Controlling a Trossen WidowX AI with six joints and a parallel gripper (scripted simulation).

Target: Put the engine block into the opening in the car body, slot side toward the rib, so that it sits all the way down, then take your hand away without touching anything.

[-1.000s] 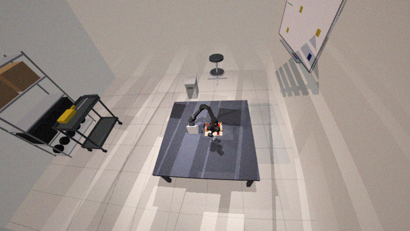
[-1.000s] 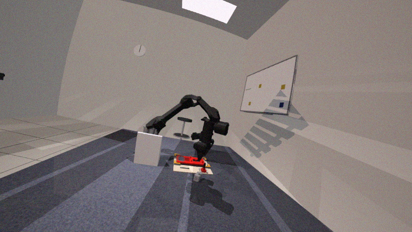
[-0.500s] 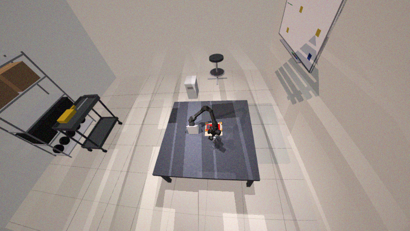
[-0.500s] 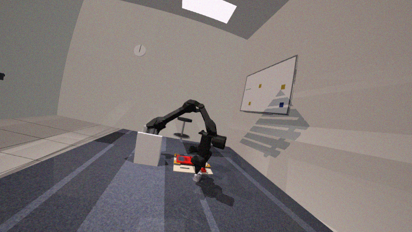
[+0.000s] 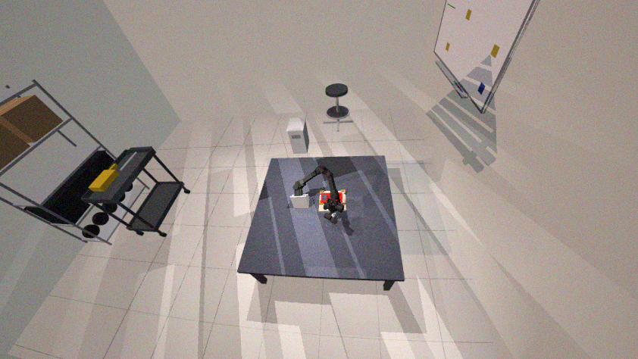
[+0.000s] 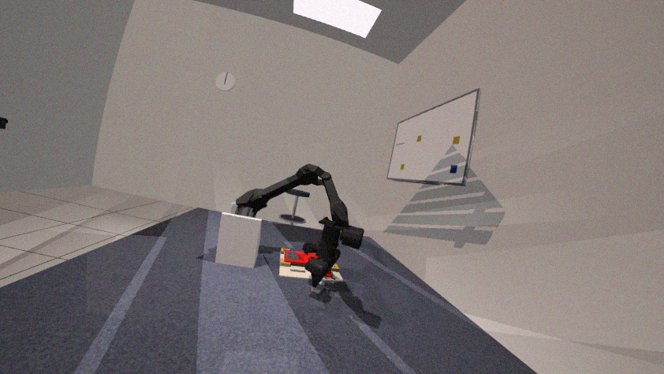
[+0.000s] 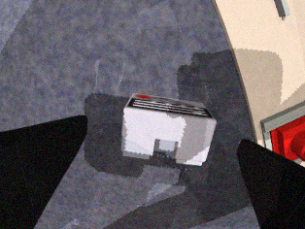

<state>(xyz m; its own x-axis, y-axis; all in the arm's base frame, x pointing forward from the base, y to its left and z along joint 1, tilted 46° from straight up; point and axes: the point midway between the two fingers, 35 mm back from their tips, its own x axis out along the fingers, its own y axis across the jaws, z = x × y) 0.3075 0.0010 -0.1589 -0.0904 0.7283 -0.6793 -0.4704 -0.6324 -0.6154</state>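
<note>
Right now my gripper tip is 1 cm above the grey engine block. From my gripper tip the other things lie so: cream base plate 19 cm to the left, 2 cm below, 2 cm behind.
</note>
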